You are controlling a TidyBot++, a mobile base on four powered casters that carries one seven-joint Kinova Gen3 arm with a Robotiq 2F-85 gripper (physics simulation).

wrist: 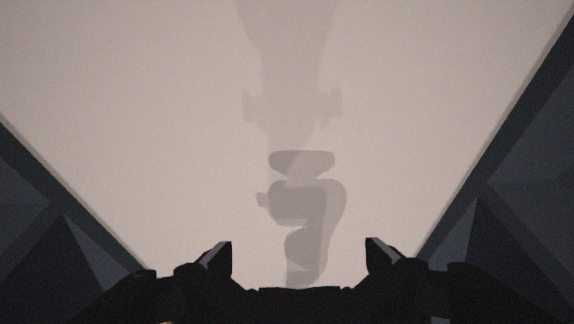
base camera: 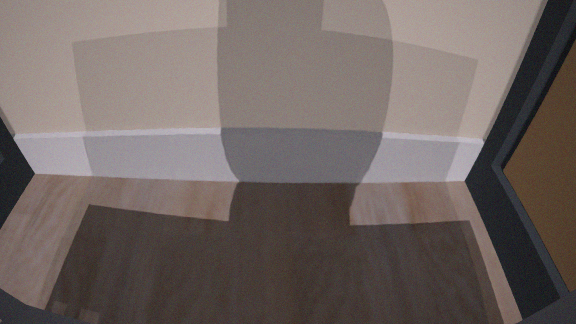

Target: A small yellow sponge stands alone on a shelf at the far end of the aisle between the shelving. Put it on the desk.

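Places are measured from the arm's base along level axes (x ahead, y left, z up), in millimetres.
Where they show: gripper, between the fingertips: [wrist: 298,254].
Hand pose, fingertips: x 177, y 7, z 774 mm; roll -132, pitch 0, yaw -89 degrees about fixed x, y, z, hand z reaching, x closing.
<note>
After its pixels a point has its place.
My gripper [wrist: 298,254] {x 177, y 7, z 774 mm} is open, with its two dark fingers wide apart at the bottom of the wrist view and nothing between them. Behind the fingers is a pale wall with the arm's shadow on it. The yellow sponge and the desk do not show in either view. Dark shelving stands on both sides, at the left [wrist: 30,200] {x 371, y 510, z 601 mm} and at the right [wrist: 537,150] {x 408, y -384, z 666 mm} in the wrist view; no sponge shows on the parts in view.
In the base camera view a beige wall [base camera: 150,85] {x 436, y 169, z -236 mm} with a white baseboard [base camera: 55,155] {x 413, y 390, z -348 mm} closes the aisle ahead. Dark shelf frames stand close at the left [base camera: 12,175] {x 364, y 475, z -355 mm} and right [base camera: 500,215] {x 330, y -342, z -354 mm}, the right one with a brown panel [base camera: 550,165] {x 325, y -362, z -241 mm}. The robot's shadow covers much of the wood floor.
</note>
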